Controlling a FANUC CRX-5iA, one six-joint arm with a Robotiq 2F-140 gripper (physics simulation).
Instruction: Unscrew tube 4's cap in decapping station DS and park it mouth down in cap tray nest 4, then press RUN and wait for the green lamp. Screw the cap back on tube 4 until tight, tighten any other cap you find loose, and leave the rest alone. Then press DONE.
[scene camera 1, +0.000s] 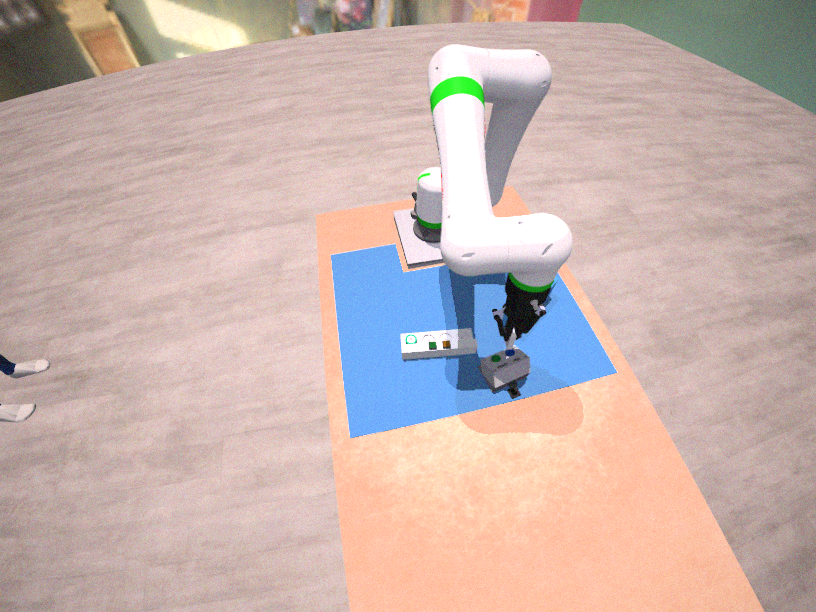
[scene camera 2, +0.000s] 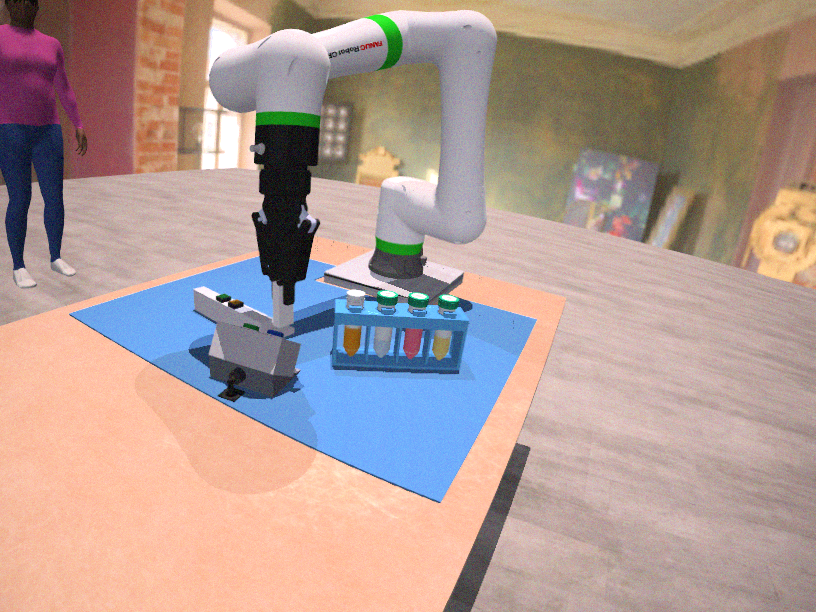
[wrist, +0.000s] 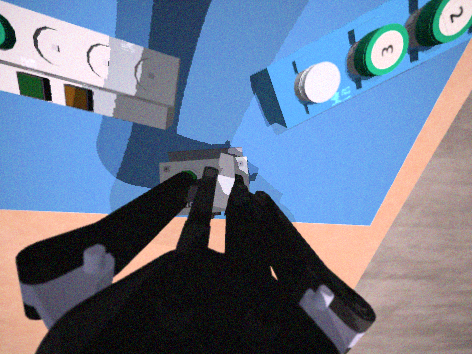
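Where they show: gripper, fingertip midpoint: (scene camera 1: 508, 345) (scene camera 2: 283, 324) (wrist: 223, 165); arm's base at its link origin: (scene camera 1: 432, 229) (scene camera 2: 395, 268).
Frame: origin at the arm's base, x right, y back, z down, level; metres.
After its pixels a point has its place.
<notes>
My gripper (scene camera 1: 510, 341) @(z -0.047, x -0.017, y -0.562 m) (scene camera 2: 282, 313) @(z -0.047, x -0.017, y -0.562 m) (wrist: 223, 165) @(z -0.047, x -0.017, y -0.562 m) is shut and empty, pointing down. Its pale fingertips stand at the blue button (scene camera 1: 510, 353) @(z -0.044, x -0.012, y -0.586 m) (scene camera 2: 275, 333) @(z -0.044, x -0.021, y -0.590 m) of the grey button box (scene camera 1: 504, 376) @(z -0.033, x 0.030, y -0.638 m) (scene camera 2: 253, 349) @(z -0.033, x -0.013, y -0.635 m); contact is hard to tell. The blue button is hidden in the wrist view. The box's green button (scene camera 1: 496, 359) @(z -0.044, x 0.033, y -0.590 m) (scene camera 2: 251, 327) @(z -0.043, x 0.023, y -0.593 m) (wrist: 190, 175) is beside it. Tube 4 (scene camera 2: 352, 339) @(z -0.014, x -0.103, y -0.485 m) (wrist: 320, 83) @(z -0.091, x -0.095, y -0.472 m) stands with a white top and no green cap in the blue rack (scene camera 2: 402, 320) @(z -0.060, x -0.178, y -0.463 m). A green-rimmed cap (scene camera 1: 411, 339) @(z 0.008, x 0.225, y -0.430 m) (wrist: 4, 33) @(z 0.008, x 0.210, y -0.434 m) sits in the cap tray's end nest.
The white cap tray (scene camera 1: 461, 337) @(z 0.021, x 0.076, y -0.465 m) (scene camera 2: 210, 303) @(z -0.005, x 0.207, y -0.489 m) (wrist: 142, 107) @(z -0.017, x 0.077, y -0.500 m) carries a green lamp (scene camera 1: 432, 345) @(z -0.025, x 0.179, y -0.484 m) (wrist: 33, 86) @(z -0.025, x 0.176, y -0.483 m) and an amber lamp (scene camera 1: 446, 344) @(z -0.025, x 0.140, y -0.494 m) (wrist: 78, 97) @(z -0.025, x 0.137, y -0.491 m). Tube 3's green cap (scene camera 2: 417, 301) (wrist: 385, 50) and tube 2's green cap (scene camera 2: 387, 297) (wrist: 452, 19) are on the rack.
</notes>
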